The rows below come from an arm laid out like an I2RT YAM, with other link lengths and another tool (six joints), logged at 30 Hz.
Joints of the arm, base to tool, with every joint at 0 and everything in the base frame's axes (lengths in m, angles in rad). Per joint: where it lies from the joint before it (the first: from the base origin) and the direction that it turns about. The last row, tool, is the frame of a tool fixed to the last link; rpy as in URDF.
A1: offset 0 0 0.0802 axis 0 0 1
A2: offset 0.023 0.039 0.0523 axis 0 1 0
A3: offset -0.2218 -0.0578 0 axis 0 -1 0
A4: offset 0.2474 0.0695 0.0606 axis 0 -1 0
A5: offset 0.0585 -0.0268 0.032 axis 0 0 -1
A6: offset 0.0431 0 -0.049 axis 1 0 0
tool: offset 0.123 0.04 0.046 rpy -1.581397 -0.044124 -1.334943
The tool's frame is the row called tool.
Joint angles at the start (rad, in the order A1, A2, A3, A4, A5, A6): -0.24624, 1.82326, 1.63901, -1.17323, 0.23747, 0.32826
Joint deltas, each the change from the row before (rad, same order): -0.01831, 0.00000, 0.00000, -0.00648, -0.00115, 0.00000; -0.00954, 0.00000, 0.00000, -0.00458, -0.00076, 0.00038; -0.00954, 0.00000, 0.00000, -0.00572, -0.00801, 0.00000; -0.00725, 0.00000, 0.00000, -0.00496, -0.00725, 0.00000; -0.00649, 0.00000, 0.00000, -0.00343, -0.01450, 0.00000; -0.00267, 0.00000, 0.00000, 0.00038, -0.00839, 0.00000; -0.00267, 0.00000, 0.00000, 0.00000, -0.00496, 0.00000; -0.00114, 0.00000, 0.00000, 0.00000, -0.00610, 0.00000; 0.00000, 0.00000, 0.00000, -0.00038, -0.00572, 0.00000
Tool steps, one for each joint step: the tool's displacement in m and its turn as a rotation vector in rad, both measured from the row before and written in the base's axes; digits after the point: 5 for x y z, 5 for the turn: -0.00308, -0.00691, -0.00057, 0.00273, 0.00599, -0.01807; -0.00189, -0.00350, -0.00039, 0.00198, 0.00411, -0.00975; -0.00180, -0.00222, -0.00060, 0.00912, 0.00334, -0.00795; -0.00144, -0.00145, -0.00051, 0.00823, 0.00274, -0.00585; -0.00068, -0.00007, -0.00046, 0.01462, -0.00085, -0.00375; 0.00022, 0.00025, -0.00006, 0.00776, -0.00279, -0.00110; -0.00004, -0.00028, -0.00005, 0.00465, -0.00145, -0.00174; 0.00019, 0.00052, -0.00005, 0.00572, -0.00179, 0.00000; 0.00022, 0.00094, -0.00007, 0.00548, -0.00132, 0.00107
